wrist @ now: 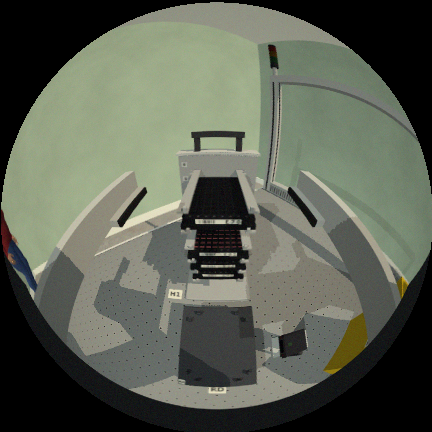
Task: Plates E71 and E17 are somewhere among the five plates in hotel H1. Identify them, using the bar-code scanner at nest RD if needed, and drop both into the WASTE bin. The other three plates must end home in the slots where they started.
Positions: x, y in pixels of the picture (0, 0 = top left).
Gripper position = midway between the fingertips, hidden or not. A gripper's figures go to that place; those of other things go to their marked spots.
My gripper [216, 176] is 0.11 m from the lens. A plate E70 [217, 203] is 0.19 m from the lens.
